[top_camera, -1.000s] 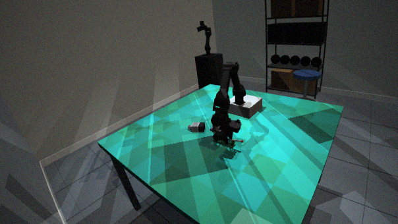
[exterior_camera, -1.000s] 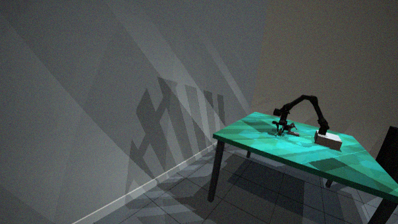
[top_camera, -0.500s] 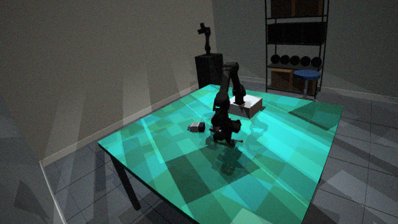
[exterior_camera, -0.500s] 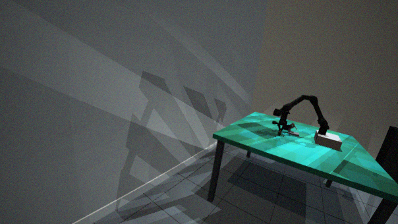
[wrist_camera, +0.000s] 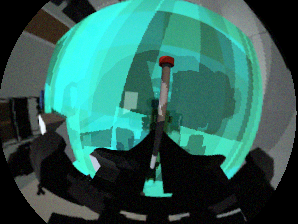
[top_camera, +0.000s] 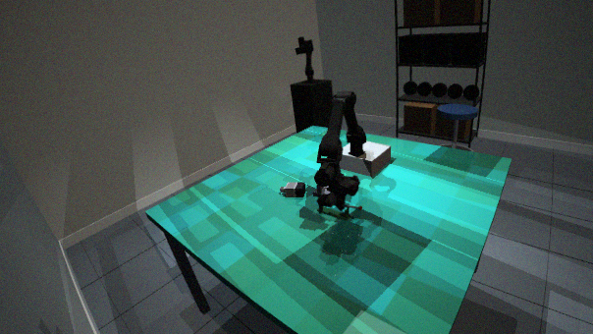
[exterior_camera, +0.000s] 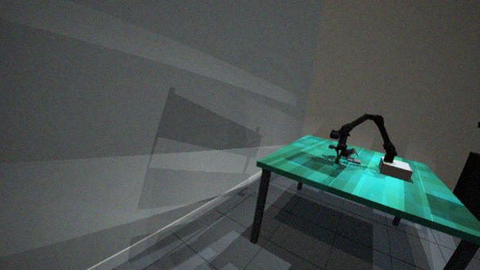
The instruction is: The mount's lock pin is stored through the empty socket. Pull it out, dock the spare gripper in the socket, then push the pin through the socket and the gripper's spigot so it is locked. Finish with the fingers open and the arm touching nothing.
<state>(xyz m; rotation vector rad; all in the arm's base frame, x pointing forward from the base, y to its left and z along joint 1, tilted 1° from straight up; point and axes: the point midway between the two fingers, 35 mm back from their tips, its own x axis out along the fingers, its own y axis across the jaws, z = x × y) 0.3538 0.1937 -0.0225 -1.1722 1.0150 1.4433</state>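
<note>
My gripper tip is now 10 mm short of the olive mount and 40 mm to the left of it. Also, from my gripper tip: spare gripper: 10 mm ahead, 280 mm to the right; grey mount: 80 mm behind, 170 mm to the right, 30 mm above.
</note>
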